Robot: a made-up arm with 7 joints.
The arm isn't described. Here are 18 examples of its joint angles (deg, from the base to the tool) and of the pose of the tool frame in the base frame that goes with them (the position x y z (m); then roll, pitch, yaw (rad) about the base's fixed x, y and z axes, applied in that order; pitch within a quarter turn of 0, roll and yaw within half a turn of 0).
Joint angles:
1: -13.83 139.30 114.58 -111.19 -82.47 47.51 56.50
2: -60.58 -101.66 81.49 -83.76 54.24 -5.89 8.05
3: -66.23 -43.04 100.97 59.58 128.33 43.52 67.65
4: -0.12 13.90 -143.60 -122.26 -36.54 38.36 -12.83
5: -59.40 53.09 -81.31 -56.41 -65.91 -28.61 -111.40
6: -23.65 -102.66 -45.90 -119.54 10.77 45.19 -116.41
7: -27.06 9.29 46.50 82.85 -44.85 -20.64 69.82
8: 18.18 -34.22 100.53 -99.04 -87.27 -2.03 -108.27
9: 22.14 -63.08 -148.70 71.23 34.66 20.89 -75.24
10: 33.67 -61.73 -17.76 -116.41 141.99 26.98 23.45
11: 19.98 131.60 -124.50 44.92 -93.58 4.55 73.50
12: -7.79 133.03 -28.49 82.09 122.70 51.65 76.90
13: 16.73 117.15 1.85 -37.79 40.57 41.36 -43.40
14: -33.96 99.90 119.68 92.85 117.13 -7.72 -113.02
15: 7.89 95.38 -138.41 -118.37 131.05 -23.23 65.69
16: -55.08 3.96 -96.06 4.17 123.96 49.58 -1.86
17: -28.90 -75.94 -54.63 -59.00 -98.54 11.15 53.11
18: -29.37 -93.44 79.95 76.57 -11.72 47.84 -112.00
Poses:
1: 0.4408 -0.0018 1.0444 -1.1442 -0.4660 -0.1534
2: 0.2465 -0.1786 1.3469 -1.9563 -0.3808 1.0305
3: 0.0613 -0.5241 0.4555 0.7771 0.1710 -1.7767
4: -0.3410 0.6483 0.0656 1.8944 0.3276 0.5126
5: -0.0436 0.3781 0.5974 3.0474 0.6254 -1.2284
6: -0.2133 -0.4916 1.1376 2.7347 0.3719 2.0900
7: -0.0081 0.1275 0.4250 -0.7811 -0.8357 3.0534
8: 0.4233 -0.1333 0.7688 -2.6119 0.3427 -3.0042
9: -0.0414 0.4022 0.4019 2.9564 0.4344 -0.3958
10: 0.0894 0.0862 0.7981 -0.9279 -0.3545 2.6076
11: -0.0125 0.4478 0.9881 1.7365 0.9345 -0.4583
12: 0.0261 0.6990 0.5844 0.4295 0.4387 1.2059
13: 0.0574 1.0395 0.9008 -0.4306 -0.3880 -3.0992
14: 0.4693 0.0925 0.4296 2.3712 -0.0887 2.6886
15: -0.0937 0.2015 0.7076 0.4161 -0.1259 -0.9229
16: -0.5091 -0.5108 0.2779 -0.2215 1.1995 -0.3251
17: -0.0514 0.1507 1.0897 -1.0217 -0.2590 2.5039
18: 0.1421 0.1900 0.9823 -2.4202 -0.5644 -0.7633
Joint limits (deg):
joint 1: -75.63..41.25
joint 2: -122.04..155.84
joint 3: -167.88..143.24
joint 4: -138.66..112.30
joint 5: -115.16..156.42
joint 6: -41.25..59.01
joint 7: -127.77..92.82
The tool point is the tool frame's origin. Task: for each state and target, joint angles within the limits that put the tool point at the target. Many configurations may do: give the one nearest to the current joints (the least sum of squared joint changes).
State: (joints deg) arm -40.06 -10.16 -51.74 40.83 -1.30 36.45 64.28
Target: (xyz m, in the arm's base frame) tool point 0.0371 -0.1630 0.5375
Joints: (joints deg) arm -21.53 -0.43 -32.75 54.07 -17.67 46.92 67.56
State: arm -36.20 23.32 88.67 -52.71 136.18 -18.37 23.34
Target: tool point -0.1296 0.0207 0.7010
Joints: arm -32.33 21.57 102.38 -89.16 156.42 -29.72 25.73
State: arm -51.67 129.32 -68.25 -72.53 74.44 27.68 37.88
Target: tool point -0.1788 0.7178 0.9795
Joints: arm -6.03 132.56 -95.02 -49.53 43.87 50.14 59.80
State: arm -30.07 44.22 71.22 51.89 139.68 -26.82 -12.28
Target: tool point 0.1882 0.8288 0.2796
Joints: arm 6.86 69.61 80.06 28.21 154.89 -36.01 1.25
